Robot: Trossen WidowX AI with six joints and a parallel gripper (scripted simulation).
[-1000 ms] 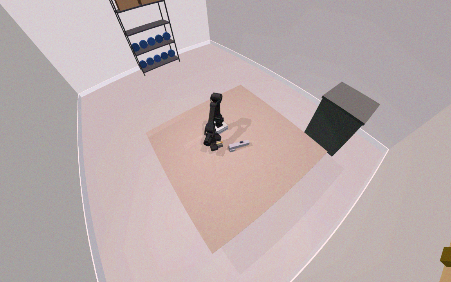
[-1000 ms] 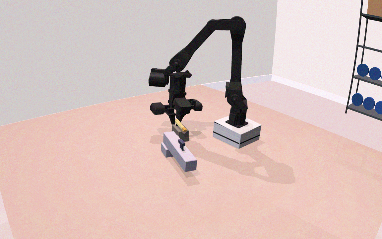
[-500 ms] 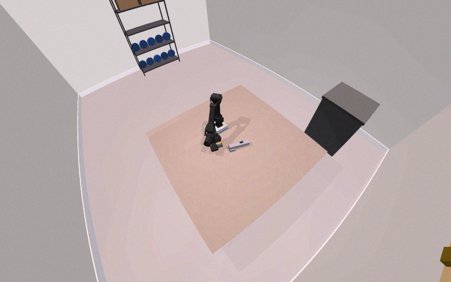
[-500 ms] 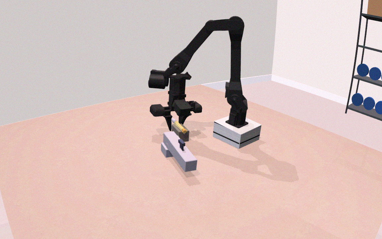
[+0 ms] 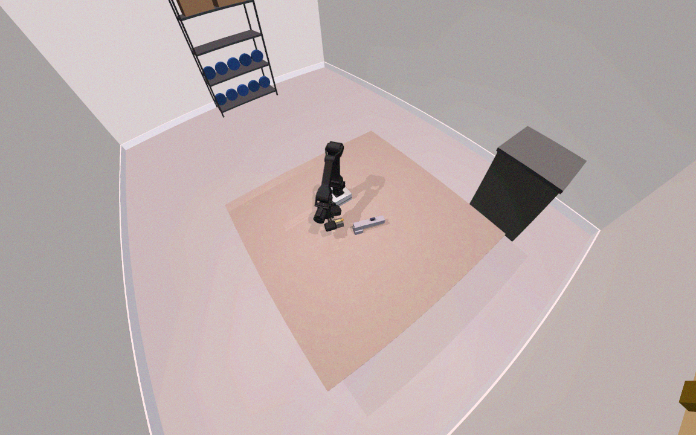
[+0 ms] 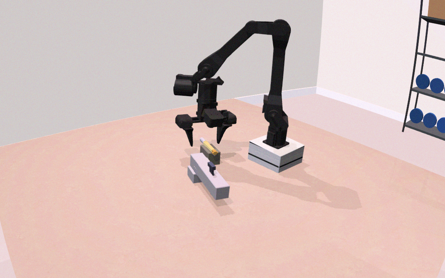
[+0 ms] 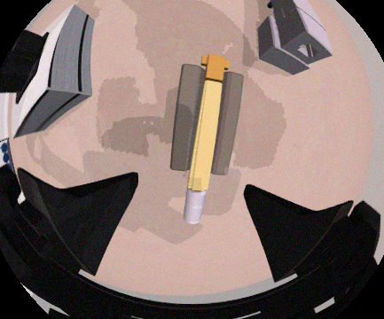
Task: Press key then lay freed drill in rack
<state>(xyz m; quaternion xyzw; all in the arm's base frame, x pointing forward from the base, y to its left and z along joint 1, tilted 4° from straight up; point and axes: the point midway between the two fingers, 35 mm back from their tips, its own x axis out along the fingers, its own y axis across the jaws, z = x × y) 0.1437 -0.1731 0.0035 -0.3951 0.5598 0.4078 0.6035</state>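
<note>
My gripper tip is 3 cm to the right of the drill, 2 cm short of it and 1 cm below it. Also, from my gripper tip: dark key (20 cm to the left, 16 cm ahead, 2 cm above); then dark rack (4 cm to the left, 2 cm ahead, 1 cm below).
</note>
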